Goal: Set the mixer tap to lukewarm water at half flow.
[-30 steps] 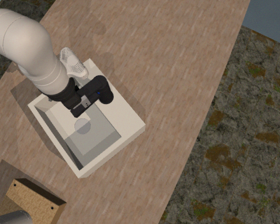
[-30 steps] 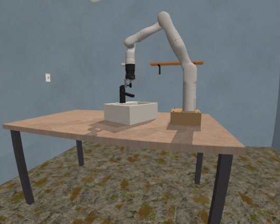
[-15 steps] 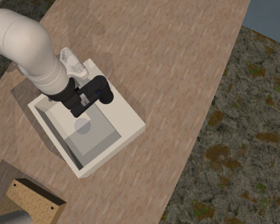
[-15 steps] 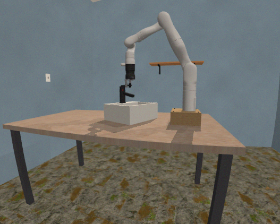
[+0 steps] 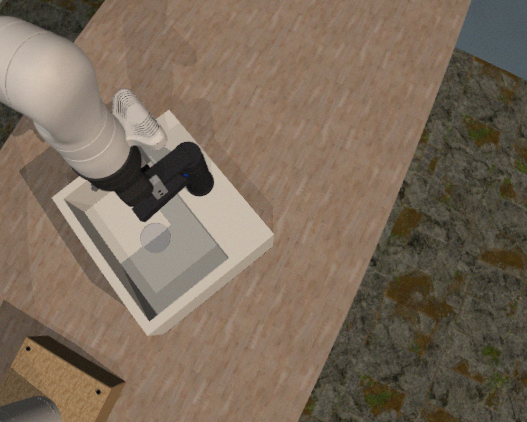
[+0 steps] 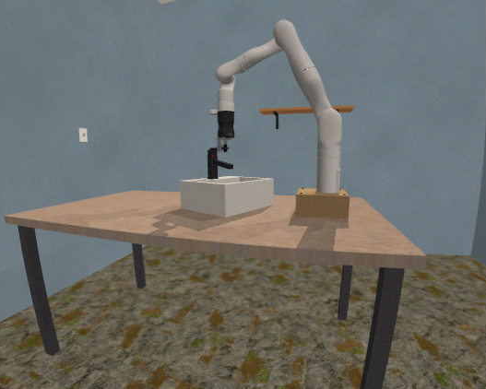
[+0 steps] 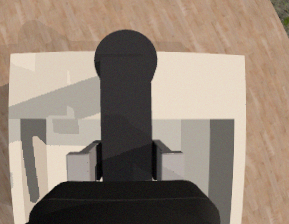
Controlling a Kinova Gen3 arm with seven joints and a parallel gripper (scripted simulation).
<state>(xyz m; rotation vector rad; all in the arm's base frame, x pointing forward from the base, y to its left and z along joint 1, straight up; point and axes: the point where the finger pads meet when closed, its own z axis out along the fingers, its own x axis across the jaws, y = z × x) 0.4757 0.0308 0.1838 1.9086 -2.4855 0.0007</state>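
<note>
The lever is 20 mm ahead of my hand and 10 mm to the right of it. The rest, counted from my hand: white sink basin: 230 mm below, 50 mm behind, 10 mm to the left; then black mixer tap: 50 mm below, 40 mm ahead, 10 mm to the right.
</note>
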